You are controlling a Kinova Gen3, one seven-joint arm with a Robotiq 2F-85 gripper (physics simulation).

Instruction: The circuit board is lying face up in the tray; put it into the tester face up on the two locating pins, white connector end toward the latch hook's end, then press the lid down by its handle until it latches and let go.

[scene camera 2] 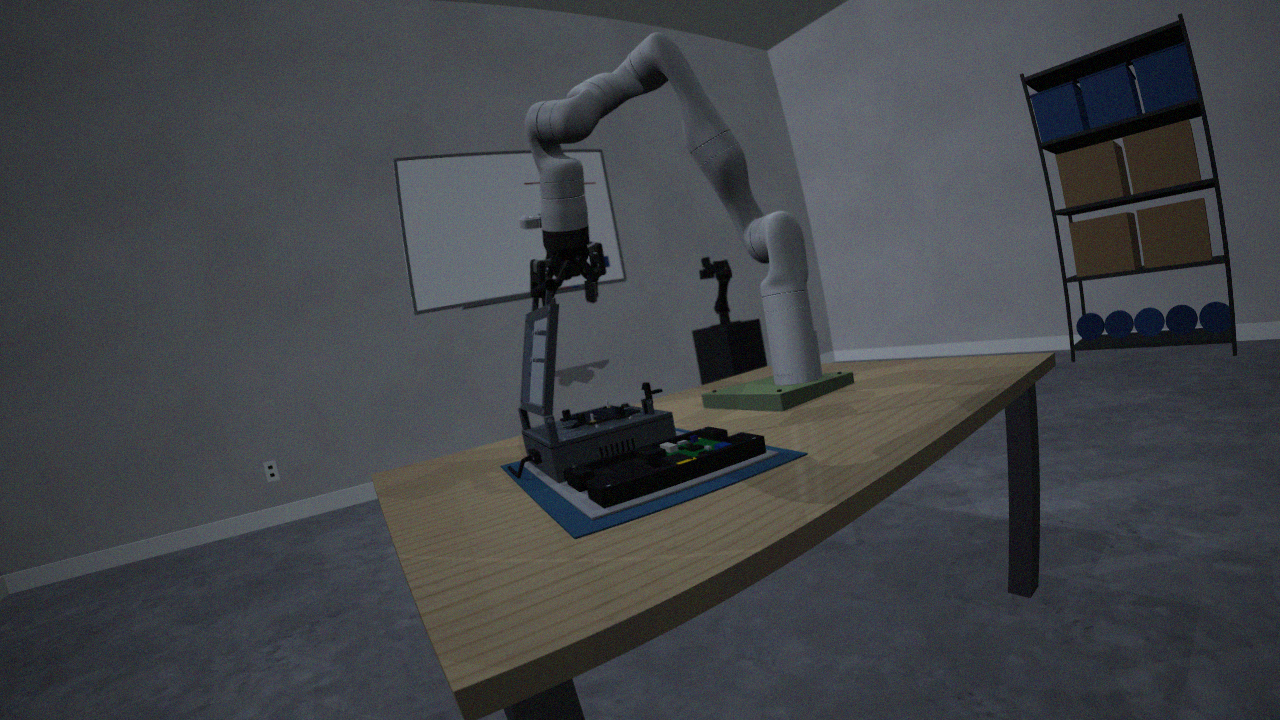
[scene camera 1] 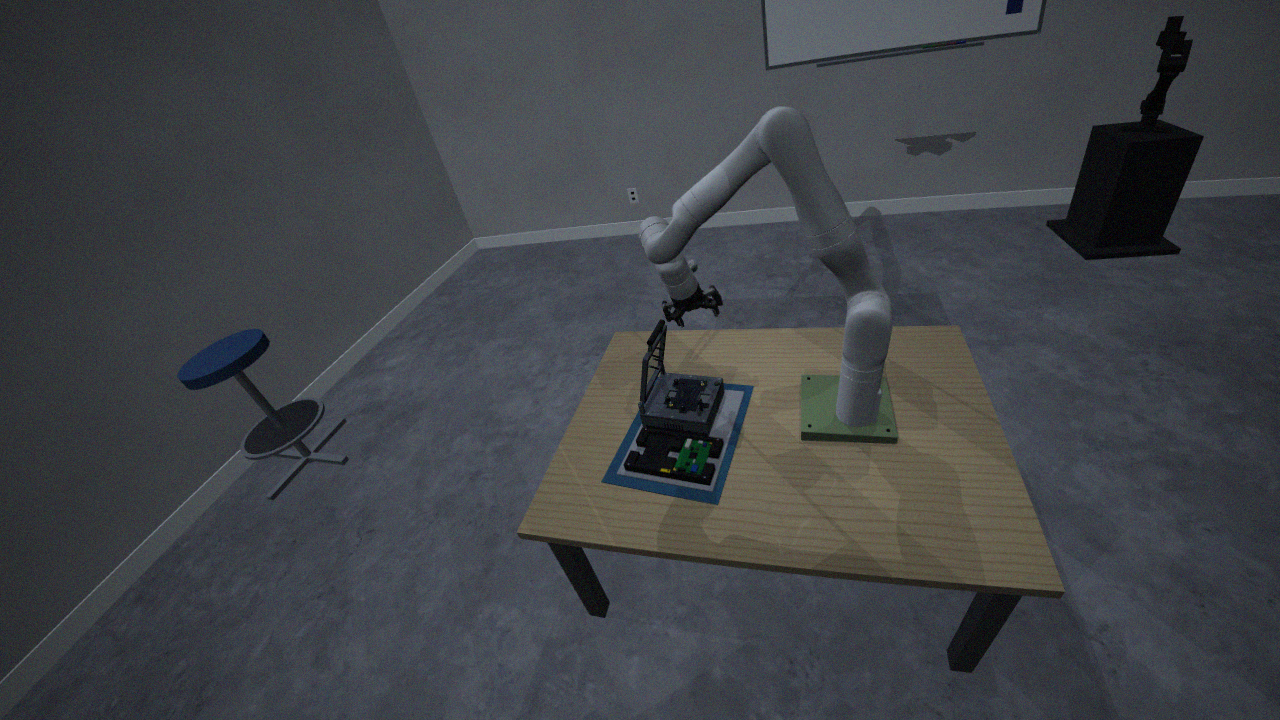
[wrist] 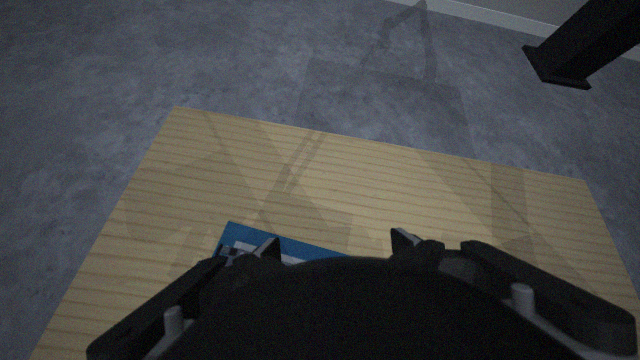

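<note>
The green circuit board lies face up in the black tray, at the tray's right part in scene camera 1. A white connector shows at its end nearer the tester. The grey tester stands beside the tray. Its lid stands open and upright, handle at the top. The latch hook rises at the tester's opposite end. My gripper is open and empty, in the air near the top of the lid. Board and tray are hidden in the wrist view.
Tester and tray stand on a blue-bordered mat on the wooden table. The arm's green base plate lies to the right. A blue stool stands on the floor away from the table.
</note>
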